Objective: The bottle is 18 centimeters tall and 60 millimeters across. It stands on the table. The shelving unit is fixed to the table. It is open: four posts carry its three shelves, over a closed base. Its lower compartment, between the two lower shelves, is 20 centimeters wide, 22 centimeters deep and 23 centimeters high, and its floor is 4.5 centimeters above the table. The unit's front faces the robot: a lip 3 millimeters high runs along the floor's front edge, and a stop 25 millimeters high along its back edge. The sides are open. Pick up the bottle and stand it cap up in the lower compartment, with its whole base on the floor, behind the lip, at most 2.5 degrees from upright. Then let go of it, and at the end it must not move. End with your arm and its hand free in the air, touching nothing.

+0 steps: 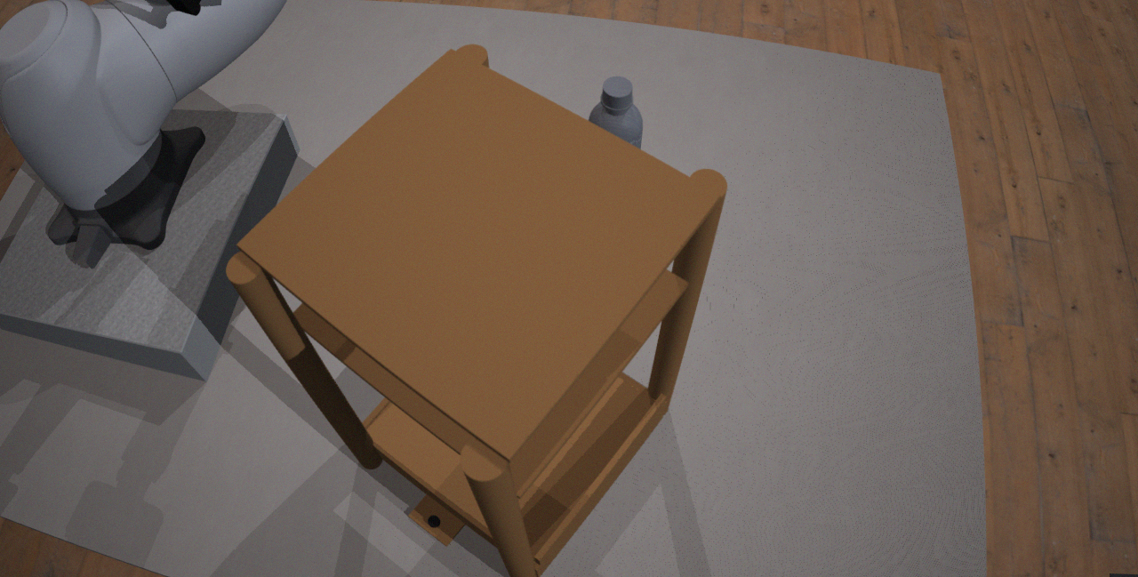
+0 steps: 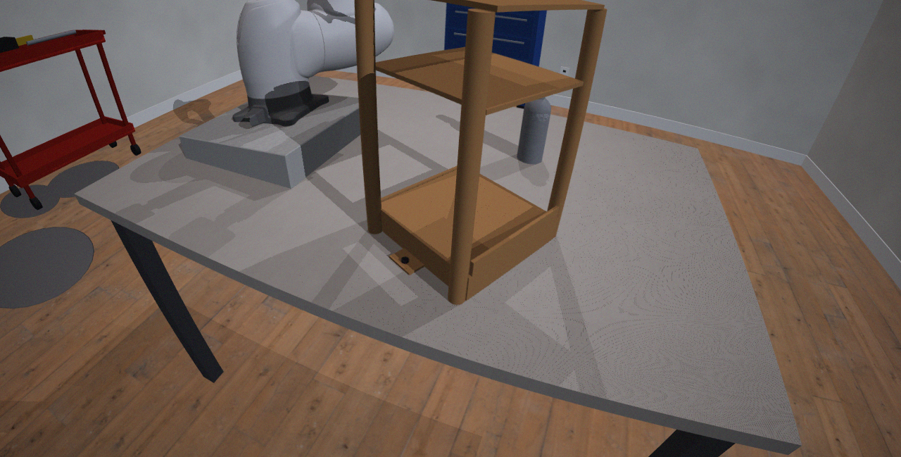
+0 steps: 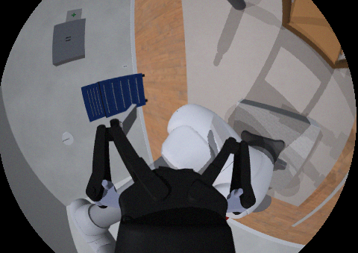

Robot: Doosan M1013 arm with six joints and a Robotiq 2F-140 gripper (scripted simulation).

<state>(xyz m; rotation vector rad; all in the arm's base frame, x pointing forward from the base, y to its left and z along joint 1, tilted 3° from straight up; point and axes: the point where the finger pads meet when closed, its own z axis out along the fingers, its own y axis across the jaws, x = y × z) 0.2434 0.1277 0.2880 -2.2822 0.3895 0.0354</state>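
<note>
The grey bottle is 38 cm ahead of my hand, 5 cm to the right of it and 24 cm below it. Also, from my hand: brown shelving unit (30 cm ahead, 37 cm to the right, 17 cm below).
</note>
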